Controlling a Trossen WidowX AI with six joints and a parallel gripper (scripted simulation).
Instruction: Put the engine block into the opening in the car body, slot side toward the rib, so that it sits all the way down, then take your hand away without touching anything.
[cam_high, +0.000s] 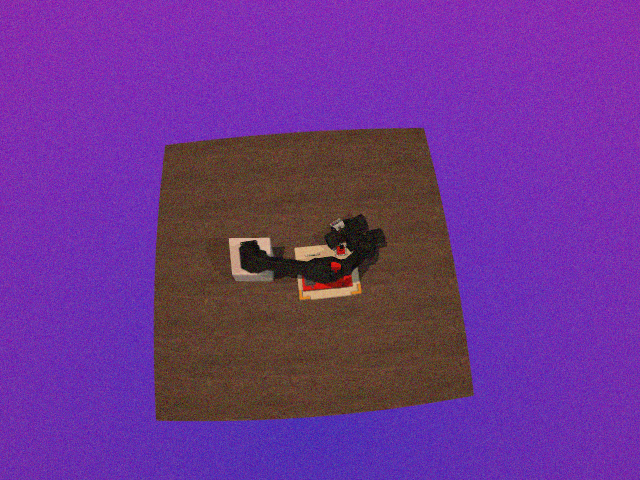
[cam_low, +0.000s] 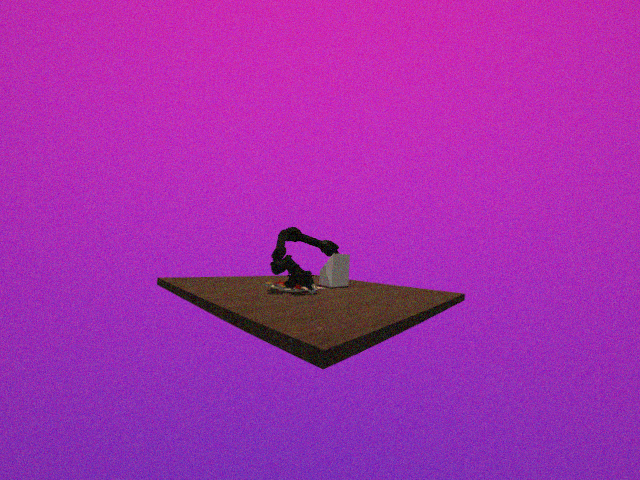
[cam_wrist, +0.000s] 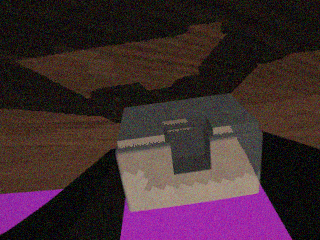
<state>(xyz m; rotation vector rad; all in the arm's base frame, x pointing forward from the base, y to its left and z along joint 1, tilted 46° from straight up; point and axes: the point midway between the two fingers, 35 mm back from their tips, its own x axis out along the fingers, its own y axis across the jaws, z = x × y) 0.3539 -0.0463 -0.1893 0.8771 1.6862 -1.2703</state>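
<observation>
Now: gripper tip 1 cm to the left of the engine block.
</observation>
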